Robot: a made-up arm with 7 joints. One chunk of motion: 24 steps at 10 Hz.
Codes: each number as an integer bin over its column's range. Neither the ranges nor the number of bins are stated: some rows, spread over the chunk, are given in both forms.
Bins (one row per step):
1: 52 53 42 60 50 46 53
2: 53 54 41 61 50 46 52
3: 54 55 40 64 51 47 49
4: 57 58 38 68 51 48 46
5: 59 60 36 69 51 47 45
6: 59 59 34 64 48 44 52
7: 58 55 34 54 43 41 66
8: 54 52 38 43 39 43 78
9: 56 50 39 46 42 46 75
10: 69 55 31 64 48 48 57
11: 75 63 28 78 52 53 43
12: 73 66 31 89 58 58 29
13: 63 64 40 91 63 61 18
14: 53 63 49 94 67 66 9
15: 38 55 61 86 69 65 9
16: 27 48 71 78 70 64 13
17: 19 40 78 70 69 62 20
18: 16 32 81 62 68 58 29
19: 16 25 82 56 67 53 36
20: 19 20 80 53 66 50 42
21: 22 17 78 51 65 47 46
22: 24 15 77 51 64 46 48
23: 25 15 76 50 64 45 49
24: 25 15 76 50 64 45 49
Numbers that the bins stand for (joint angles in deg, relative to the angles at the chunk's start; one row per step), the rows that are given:
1: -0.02 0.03 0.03 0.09 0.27 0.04 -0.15
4: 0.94 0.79 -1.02 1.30 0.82 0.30 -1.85
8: 0.36 -0.12 -1.02 -2.48 -5.73 -0.35 5.91
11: 4.39 1.55 -3.65 2.82 1.36 0.96 -2.58
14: 0.17 1.55 1.87 5.24 9.55 2.67 -10.82
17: -6.35 -1.94 9.48 1.61 10.64 2.14 -8.15
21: -5.78 -5.42 9.48 -1.27 8.45 0.17 -1.85
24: -5.20 -5.73 8.96 -1.42 7.91 -0.09 -1.12
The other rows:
2: 0.17 0.18 -0.23 0.24 0.27 0.04 -0.39
3: 0.36 0.33 -0.49 0.70 0.82 0.17 -1.12
5: 1.32 1.09 -1.55 1.45 0.82 0.17 -2.09
6: 1.32 0.94 -2.07 0.70 -0.82 -0.22 -0.39
7: 1.13 0.33 -2.07 -0.82 -3.55 -0.62 3.00
9: 0.75 -0.42 -0.76 -2.03 -4.09 0.04 5.18
10: 3.24 0.33 -2.86 0.70 -0.82 0.30 0.82
12: 4.01 2.00 -2.86 4.48 4.64 1.62 -5.97
13: 2.09 1.70 -0.49 4.79 7.36 2.01 -8.64
15: -2.71 0.33 5.02 4.03 10.64 2.54 -10.82
16: -4.82 -0.73 7.65 2.82 11.18 2.40 -9.85
18: -6.93 -3.15 10.27 0.39 10.09 1.62 -5.97
19: -6.93 -4.21 10.54 -0.52 9.55 0.96 -4.27
20: -6.35 -4.97 10.01 -0.97 9.00 0.57 -2.82
22: -5.39 -5.73 9.22 -1.27 7.91 0.04 -1.36
23: -5.20 -5.73 8.96 -1.42 7.91 -0.09 -1.12

